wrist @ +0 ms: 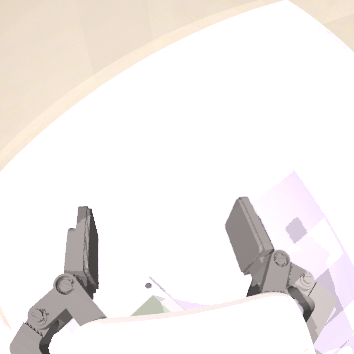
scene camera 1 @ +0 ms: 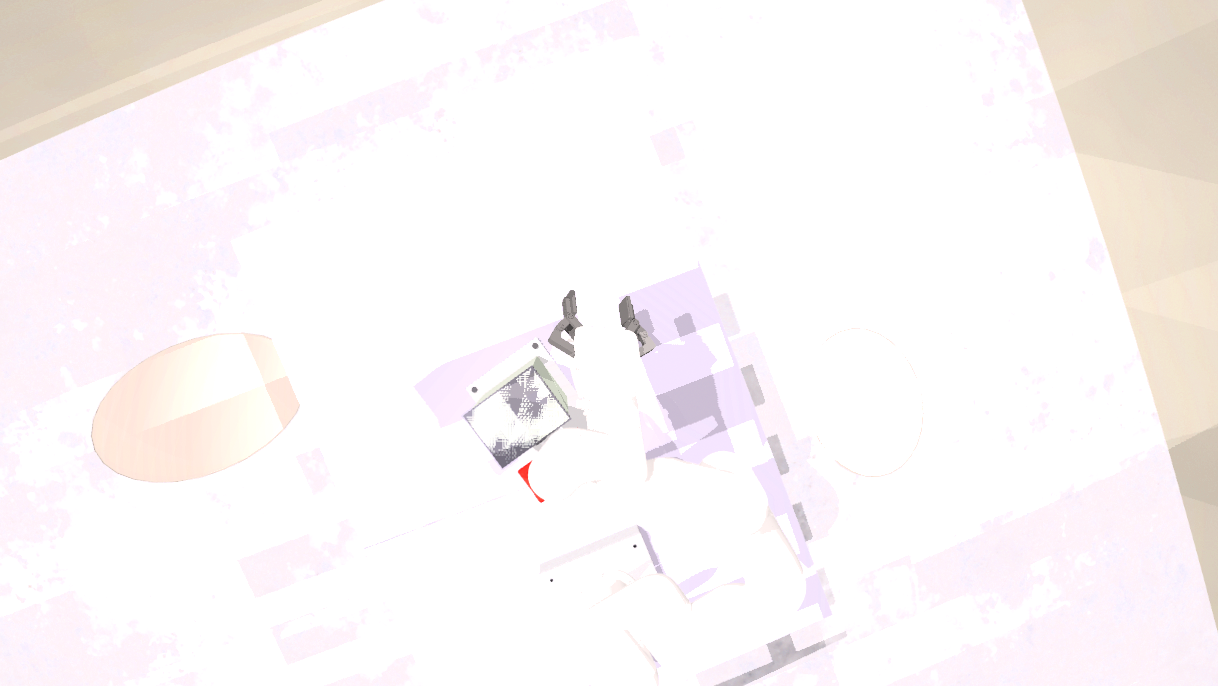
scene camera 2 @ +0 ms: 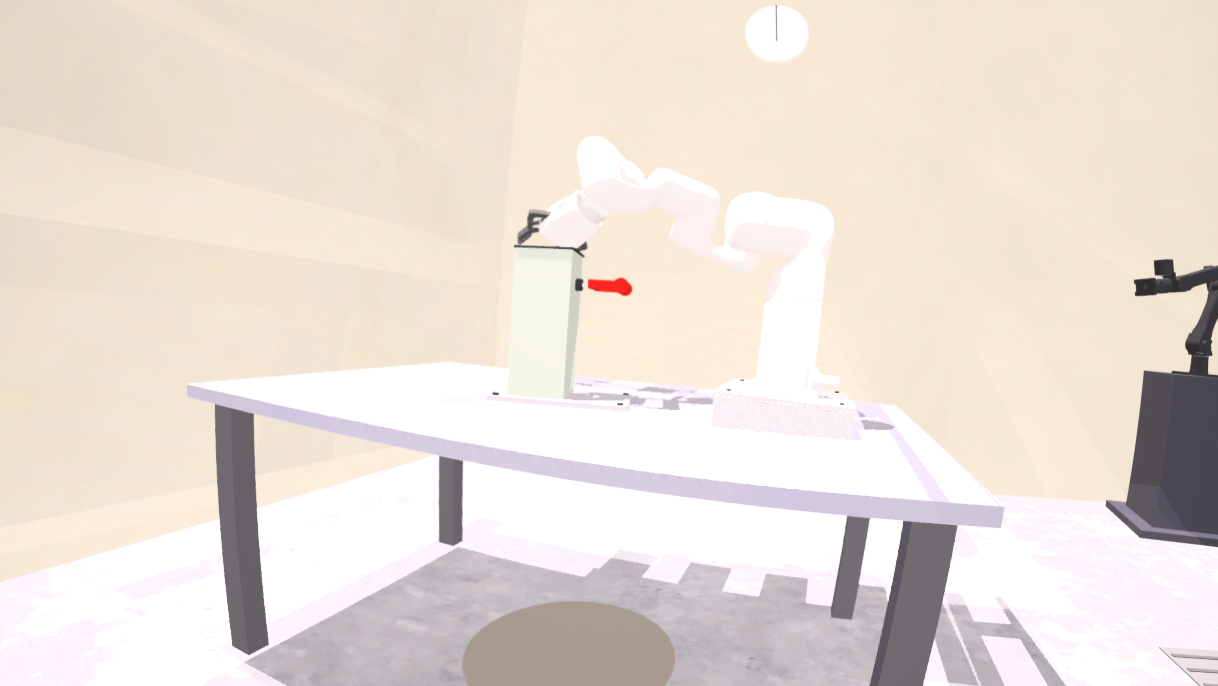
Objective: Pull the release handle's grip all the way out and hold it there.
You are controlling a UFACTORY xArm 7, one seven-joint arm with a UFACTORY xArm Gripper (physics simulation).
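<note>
The red release handle (scene camera 1: 525,472) (scene camera 2: 608,286) sticks out sideways from a black fitting near the top of a pale green post (scene camera 1: 554,385) (scene camera 2: 542,328) (wrist: 152,306). In scene camera 1 the white arm hides most of the handle, and a red sliver shows. The handle does not show in the wrist view. My gripper (scene camera 1: 598,298) (scene camera 2: 536,233) (wrist: 164,216) is open with its fingers wide apart and nothing between them. It is past the post's top, on the side away from the handle, apart from the handle. In scene camera 2 the post partly hides it.
The post's bolted foot plate (scene camera 2: 596,403) stands on the white table (scene camera 2: 596,470). My arm's base block (scene camera 2: 784,415) is on the table, on the handle's side of the post. The arm reaches over beside the post. A dark arm on a dark pedestal (scene camera 2: 1171,451) stands off the table at the right.
</note>
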